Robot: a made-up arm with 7 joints. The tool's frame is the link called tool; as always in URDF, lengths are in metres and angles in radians. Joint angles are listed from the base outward. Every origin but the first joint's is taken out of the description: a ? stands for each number. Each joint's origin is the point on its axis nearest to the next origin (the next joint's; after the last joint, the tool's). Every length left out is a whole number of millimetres.
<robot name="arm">
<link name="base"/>
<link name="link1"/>
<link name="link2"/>
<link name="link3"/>
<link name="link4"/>
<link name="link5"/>
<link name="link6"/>
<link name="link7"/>
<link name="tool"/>
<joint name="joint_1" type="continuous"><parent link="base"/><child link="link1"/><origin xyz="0 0.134 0" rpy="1.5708 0 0"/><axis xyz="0 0 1"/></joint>
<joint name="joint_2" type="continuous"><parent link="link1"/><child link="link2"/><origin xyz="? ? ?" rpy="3.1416 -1.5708 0"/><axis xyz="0 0 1"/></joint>
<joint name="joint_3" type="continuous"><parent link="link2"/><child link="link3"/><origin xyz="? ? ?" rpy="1.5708 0 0"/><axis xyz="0 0 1"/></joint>
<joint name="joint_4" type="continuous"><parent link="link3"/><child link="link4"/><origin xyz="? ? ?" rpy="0 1.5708 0"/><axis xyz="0 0 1"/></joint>
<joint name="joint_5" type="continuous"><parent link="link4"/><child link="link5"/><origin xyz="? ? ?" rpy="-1.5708 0 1.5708"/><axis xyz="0 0 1"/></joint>
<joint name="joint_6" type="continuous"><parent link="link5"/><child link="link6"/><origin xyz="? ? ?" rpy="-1.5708 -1.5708 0"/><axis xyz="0 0 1"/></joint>
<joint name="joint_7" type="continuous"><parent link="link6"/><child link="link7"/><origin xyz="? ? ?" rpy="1.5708 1.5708 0"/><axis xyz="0 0 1"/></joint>
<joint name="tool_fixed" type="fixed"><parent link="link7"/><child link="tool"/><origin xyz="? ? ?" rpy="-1.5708 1.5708 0"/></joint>
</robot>
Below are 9 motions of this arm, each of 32 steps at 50 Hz.
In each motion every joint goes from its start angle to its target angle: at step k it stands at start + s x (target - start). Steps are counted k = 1, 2, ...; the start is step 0. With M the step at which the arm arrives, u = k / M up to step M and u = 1 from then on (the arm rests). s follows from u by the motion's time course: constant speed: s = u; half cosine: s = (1 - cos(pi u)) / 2; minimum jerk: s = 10 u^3 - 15 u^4 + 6 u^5.
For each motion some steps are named. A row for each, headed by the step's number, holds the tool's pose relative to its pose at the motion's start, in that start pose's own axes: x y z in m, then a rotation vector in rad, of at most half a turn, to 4 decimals.
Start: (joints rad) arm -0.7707 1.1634 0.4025 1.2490 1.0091 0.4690 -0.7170
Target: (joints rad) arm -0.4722 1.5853 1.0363 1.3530 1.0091 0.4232 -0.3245
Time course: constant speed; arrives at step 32
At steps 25, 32:
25: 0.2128 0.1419 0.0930 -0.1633 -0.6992 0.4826
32: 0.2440 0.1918 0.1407 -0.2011 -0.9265 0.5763

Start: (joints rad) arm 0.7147 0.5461 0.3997 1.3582 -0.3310 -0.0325 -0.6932
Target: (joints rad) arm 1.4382 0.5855 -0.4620 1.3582 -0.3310 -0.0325 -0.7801
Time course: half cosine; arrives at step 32
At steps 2, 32:
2: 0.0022 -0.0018 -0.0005 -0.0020 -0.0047 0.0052
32: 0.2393 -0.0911 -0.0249 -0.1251 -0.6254 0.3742

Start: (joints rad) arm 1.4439 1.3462 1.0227 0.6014 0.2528 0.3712 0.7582
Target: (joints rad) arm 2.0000 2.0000 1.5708 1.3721 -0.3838 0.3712 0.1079
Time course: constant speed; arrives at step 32
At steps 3, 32:
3: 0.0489 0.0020 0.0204 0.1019 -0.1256 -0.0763
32: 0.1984 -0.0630 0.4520 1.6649 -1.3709 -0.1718

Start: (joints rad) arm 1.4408 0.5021 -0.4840 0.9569 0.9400 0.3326 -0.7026
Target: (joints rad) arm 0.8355 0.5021 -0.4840 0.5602 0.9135 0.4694 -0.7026
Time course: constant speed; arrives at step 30
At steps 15, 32:
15: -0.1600 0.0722 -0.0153 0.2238 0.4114 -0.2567
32: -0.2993 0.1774 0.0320 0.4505 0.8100 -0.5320

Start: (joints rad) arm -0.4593 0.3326 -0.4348 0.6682 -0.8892 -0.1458 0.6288
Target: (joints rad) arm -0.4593 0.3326 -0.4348 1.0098 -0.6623 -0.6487 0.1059
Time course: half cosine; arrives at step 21
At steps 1, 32:
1: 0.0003 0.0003 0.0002 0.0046 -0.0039 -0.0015
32: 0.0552 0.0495 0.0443 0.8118 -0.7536 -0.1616

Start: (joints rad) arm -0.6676 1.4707 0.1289 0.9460 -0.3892 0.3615 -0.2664
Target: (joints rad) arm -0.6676 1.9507 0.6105 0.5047 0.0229 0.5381 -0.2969
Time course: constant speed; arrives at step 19
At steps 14, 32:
14: -0.1140 0.1736 -0.0531 0.2849 0.5572 0.3168
32: -0.1447 0.2359 -0.0499 0.3771 0.7021 0.4949

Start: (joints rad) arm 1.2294 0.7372 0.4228 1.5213 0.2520 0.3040 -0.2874
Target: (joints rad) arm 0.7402 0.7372 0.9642 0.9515 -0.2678 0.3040 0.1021
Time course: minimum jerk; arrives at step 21
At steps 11, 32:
11: -0.1107 0.0980 0.0176 0.0796 0.3997 -0.3632
32: -0.1760 0.1953 0.0726 0.0988 0.8001 -0.5987

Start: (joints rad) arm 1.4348 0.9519 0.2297 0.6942 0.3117 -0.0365 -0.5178
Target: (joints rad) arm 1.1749 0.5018 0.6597 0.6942 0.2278 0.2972 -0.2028
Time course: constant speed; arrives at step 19
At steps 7, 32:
7: -0.0582 -0.0199 0.0397 -0.1368 0.2723 0.0025
32: -0.1596 -0.0248 0.1299 -0.3262 0.7793 0.0456

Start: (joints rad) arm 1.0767 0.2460 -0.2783 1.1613 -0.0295 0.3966 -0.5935
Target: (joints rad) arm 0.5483 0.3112 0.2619 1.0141 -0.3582 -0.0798 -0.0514
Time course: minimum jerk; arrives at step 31
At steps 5, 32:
5: -0.0082 0.0022 -0.0003 -0.0067 0.0058 -0.0026
32: -0.2426 0.1143 0.0630 -0.2805 0.1850 -0.2145

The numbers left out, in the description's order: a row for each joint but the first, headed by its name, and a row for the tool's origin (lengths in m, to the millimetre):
joint_2: 0 0 0
joint_3: 0 0.265 0
joint_4: 0 0 0
joint_5: 0.254 0 0
joint_6: 0 0 0
joint_7: 0 0 0
tool: 0 0 0

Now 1 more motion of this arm.
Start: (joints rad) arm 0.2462 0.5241 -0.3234 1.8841 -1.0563 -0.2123 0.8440
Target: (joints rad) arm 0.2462 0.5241 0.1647 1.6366 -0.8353 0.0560 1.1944
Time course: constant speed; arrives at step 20
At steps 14, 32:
14: -0.0869 -0.0227 0.0299 -0.1861 0.2602 0.5018
32: -0.1191 -0.0385 0.0506 -0.2358 0.3190 0.7445

